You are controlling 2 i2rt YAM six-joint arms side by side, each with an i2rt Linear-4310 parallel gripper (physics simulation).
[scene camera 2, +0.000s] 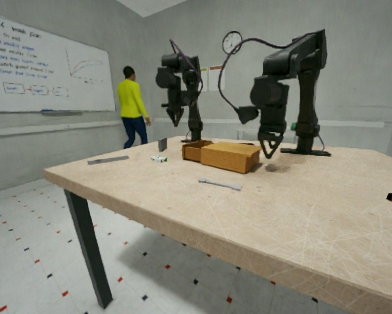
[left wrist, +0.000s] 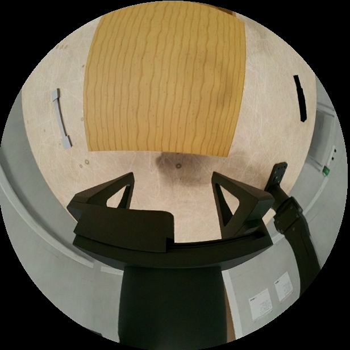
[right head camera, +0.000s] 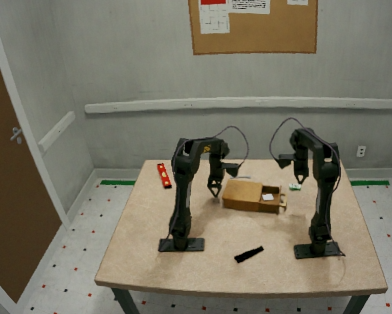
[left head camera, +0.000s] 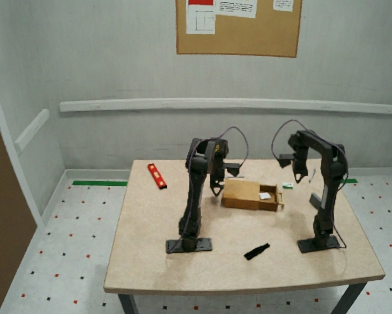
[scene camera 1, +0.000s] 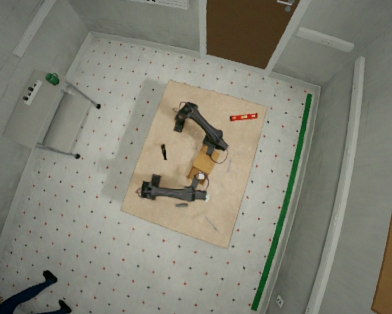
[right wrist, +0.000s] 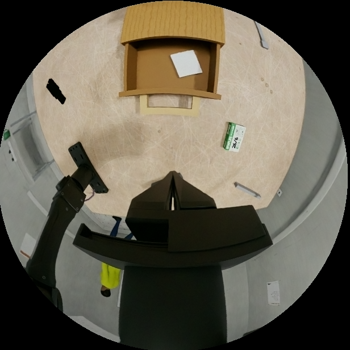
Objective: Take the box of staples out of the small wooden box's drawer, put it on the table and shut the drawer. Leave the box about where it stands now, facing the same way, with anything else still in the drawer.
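Frame: origin at the left arm's base, x back, y right, z up, level; metres.
Seen in the pictures: left gripper, between the fingertips: (scene camera 2: 270, 153) (right head camera: 217, 191) (left head camera: 216, 191); right gripper, between the fingertips: (scene camera 2: 175, 126) (right head camera: 300, 184) (left head camera: 297, 183); left arm's base, origin of its link: (scene camera 2: 303, 152) (right head camera: 181, 245) (left head camera: 189, 246) (scene camera 1: 180, 120); right arm's base, origin of its link: (right head camera: 316, 250) (left head camera: 318, 244).
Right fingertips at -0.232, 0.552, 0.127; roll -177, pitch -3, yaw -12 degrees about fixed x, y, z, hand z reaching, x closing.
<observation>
Pixels of each thing's top centre, then the offset from my right fingertips to it, as dx, dy, dz.
- small wooden box, centre of its top: (scene camera 2: 233, 146) (right head camera: 242, 190) (left head camera: 241, 189) (scene camera 1: 206, 159) -0.054, -0.270, -0.061
- table with its drawer, centre of its top: (scene camera 2: 205, 143) (right head camera: 267, 193) (left head camera: 265, 191) (scene camera 1: 198, 173) -0.025, -0.154, -0.063
- white square item, centre of its top: (right head camera: 267, 196) (left head camera: 264, 195) -0.047, -0.145, -0.106
- red level, centre of its top: (left head camera: 156, 175) (right head camera: 163, 174) (scene camera 1: 243, 117) -0.277, -0.697, -0.114
- black object, centre of its top: (right head camera: 249, 253) (left head camera: 258, 249) +0.294, -0.259, -0.115
- grey wrench-like tool, centre of its top: (scene camera 2: 219, 182) -0.242, -0.273, -0.120
- grey bar, centre of its top: (scene camera 2: 108, 157) -0.209, +0.197, -0.111
- grey block, centre of its top: (left head camera: 318, 197) (scene camera 2: 162, 138) +0.048, +0.113, -0.067
The small wooden box (left head camera: 241, 194) (right head camera: 242, 195) (scene camera 2: 232, 156) (left wrist: 165, 80) (right wrist: 172, 22) stands on the table with its drawer (left head camera: 268, 205) (right wrist: 170, 93) pulled out. A white square item (left head camera: 265, 196) (right head camera: 268, 197) (right wrist: 186, 63) lies in the drawer. The green and white box of staples (left head camera: 287, 185) (right head camera: 295, 187) (scene camera 2: 159, 159) (right wrist: 234, 137) lies on the table, beyond the drawer front and apart from it. My left gripper (left head camera: 216, 191) (right head camera: 214, 192) (scene camera 2: 270, 152) (left wrist: 172, 175) is open and empty beside the box's closed end. My right gripper (left head camera: 298, 179) (right head camera: 300, 180) (right wrist: 172, 175) is shut and empty, above the table beyond the drawer handle (right wrist: 170, 111).
A red level (left head camera: 157, 176) (right head camera: 164, 175) (scene camera 1: 244, 117) lies at the far left in the head views. A black object (left head camera: 257, 251) (right head camera: 249, 254) lies between the arm bases. A grey wrench-like tool (scene camera 2: 220, 184) (left wrist: 62, 119), a grey bar (scene camera 2: 108, 160) and a grey block (left head camera: 316, 201) (scene camera 2: 162, 144) are on the table.
</observation>
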